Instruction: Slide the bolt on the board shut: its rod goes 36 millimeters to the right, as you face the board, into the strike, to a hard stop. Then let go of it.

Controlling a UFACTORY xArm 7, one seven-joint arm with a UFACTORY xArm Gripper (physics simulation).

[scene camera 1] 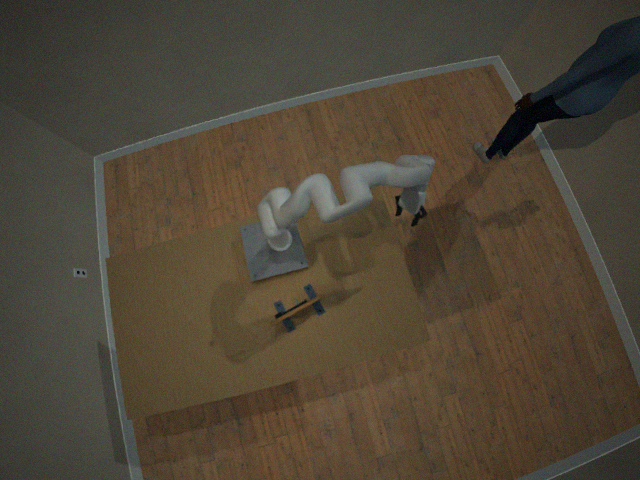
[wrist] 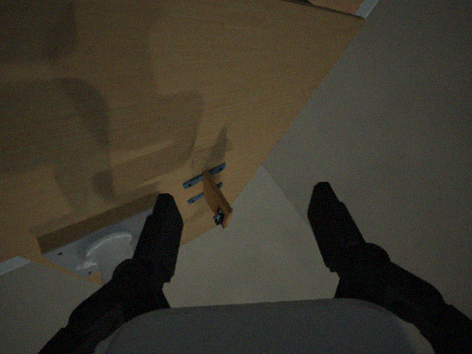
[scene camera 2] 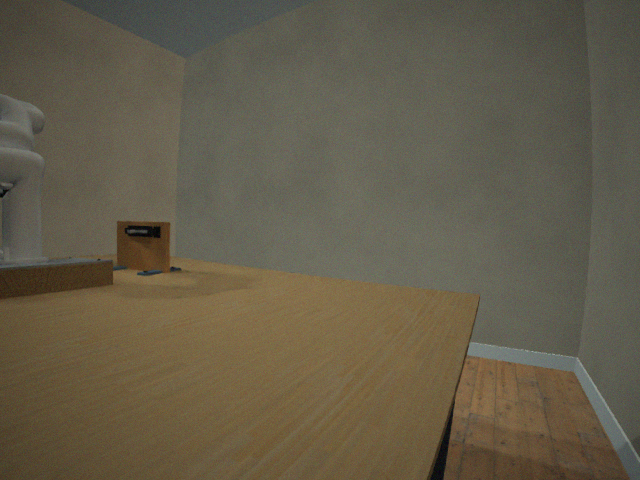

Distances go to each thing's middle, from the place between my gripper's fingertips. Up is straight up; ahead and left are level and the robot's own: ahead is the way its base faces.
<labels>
My hand is 60 cm to the left of the orange-brown board (scene camera 2: 150,254), 23 cm short of it and 17 cm above it.
</labels>
